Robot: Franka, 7 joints.
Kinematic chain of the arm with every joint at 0, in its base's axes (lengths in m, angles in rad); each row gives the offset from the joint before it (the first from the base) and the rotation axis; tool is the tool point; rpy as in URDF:
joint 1: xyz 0 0 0.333 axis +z
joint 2: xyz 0 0 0 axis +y
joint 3: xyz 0 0 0.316 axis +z
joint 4: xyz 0.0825 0 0 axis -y
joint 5: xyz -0.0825 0 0.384 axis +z
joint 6: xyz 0 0 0 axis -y
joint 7: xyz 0.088 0 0 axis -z
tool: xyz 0 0 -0.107 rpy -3.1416 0 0
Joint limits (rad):
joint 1: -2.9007..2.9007
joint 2: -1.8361..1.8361
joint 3: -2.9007..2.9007
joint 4: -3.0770..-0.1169
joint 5: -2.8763..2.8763
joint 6: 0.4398..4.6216
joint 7: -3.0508..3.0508
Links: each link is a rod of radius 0.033 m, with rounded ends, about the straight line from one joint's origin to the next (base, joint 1, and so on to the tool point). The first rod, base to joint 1, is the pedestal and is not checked.
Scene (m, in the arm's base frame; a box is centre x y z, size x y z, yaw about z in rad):
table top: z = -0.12
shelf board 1: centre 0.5 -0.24 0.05 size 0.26 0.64 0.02 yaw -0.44
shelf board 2: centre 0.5 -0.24 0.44 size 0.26 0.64 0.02 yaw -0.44
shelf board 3: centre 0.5 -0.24 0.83 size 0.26 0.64 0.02 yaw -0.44
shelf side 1: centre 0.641 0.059 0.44 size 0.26 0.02 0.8 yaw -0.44
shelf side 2: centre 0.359 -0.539 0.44 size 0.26 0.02 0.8 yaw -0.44
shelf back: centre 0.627 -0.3 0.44 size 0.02 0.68 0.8 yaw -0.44
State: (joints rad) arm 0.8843 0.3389 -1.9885 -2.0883 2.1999 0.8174 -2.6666
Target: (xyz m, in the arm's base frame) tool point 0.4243 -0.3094 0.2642
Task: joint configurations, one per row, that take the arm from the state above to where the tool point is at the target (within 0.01 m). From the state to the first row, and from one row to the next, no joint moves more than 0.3 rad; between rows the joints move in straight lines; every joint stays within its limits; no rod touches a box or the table.
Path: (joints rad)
1: 0.9609 0.5663 -2.2858 -2.3022 2.1381 0.6286 -2.6666
2: 1.0376 0.7938 -2.5831 -2.5161 2.0764 0.4398 -2.6666
3: 0.9328 0.7929 -2.3543 -2.5997 2.0412 0.5226 -2.6666
4: 0.8281 0.7921 -2.1255 -2.6832 2.0060 0.6054 -2.6666
5: 0.7233 0.7912 -1.8966 -2.7668 1.9709 0.6882 -2.6666
6: 0.6186 0.7904 -1.6678 -2.8504 1.9357 0.7710 -2.6666
7: 0.5433 0.8624 -1.5331 -2.5777 2.0323 0.9436 -2.6666
8: 0.4680 0.9344 -1.3985 -2.3051 2.1289 1.1163 -2.6666

